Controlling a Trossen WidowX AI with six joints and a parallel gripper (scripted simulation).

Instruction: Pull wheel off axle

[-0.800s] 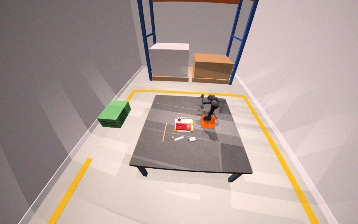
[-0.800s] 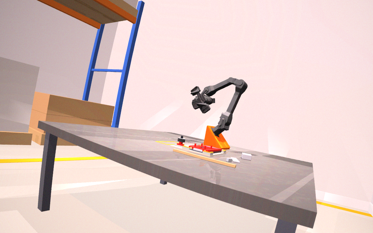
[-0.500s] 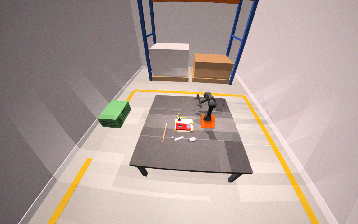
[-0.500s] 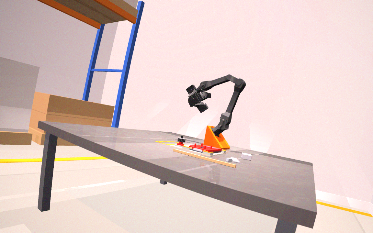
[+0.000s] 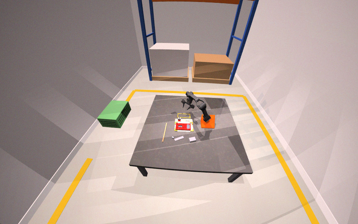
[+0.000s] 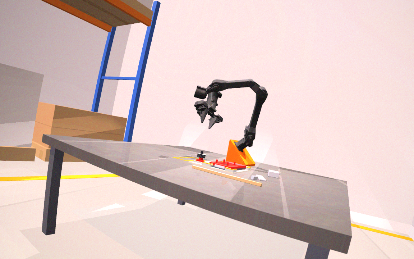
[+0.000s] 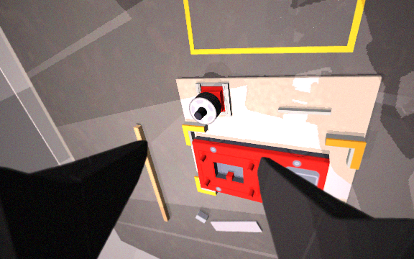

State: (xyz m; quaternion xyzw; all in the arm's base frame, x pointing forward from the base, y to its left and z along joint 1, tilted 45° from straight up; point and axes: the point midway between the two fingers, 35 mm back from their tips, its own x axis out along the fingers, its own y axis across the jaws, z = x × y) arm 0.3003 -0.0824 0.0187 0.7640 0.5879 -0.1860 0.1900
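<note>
The wheel lies 60 mm ahead of my gripper tip, 60 mm to the left of it and 150 mm below it. From my gripper tip the other things lie so: wooden stick (210 mm ahead, 300 mm to the left, 180 mm below); then black axle (60 mm ahead, 60 mm to the left, 150 mm below).
</note>
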